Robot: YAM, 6 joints.
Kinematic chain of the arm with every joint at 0, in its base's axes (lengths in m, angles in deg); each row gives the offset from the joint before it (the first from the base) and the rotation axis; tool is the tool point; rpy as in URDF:
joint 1: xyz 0 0 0.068 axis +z
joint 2: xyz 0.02 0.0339 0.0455 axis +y
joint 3: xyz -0.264 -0.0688 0 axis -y
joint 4: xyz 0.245 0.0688 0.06 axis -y
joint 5: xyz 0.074 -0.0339 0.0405 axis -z
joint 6: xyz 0.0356 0 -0.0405 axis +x
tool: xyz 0 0 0 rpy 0 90 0
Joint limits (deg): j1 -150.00..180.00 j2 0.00..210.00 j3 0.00..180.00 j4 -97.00..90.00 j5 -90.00..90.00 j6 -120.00..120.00
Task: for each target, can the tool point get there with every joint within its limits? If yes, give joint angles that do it. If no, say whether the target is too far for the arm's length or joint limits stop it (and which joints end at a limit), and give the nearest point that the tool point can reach.
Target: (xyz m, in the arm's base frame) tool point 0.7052 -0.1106 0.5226
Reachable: no: too far | nearest point 0.5524 -0.0866 0.4314 | short by 0.180 m
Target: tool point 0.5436 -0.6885 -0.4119
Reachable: no: too far | nearest point 0.3441 -0.4359 -0.2105 | short by 0.380 m
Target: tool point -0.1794 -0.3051 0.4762
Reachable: yes | joints -119.10 101.24 127.96 -60.28 13.64 63.84
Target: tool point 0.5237 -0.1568 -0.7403
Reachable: no: too far | nearest point 0.3705 -0.1109 -0.3530 | short by 0.419 m
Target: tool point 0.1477 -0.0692 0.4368
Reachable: yes | joints -25.06 44.05 55.58 5.44 0.23 -20.56
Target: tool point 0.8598 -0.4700 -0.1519
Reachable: no: too far | nearest point 0.5468 -0.2989 -0.0533 | short by 0.370 m
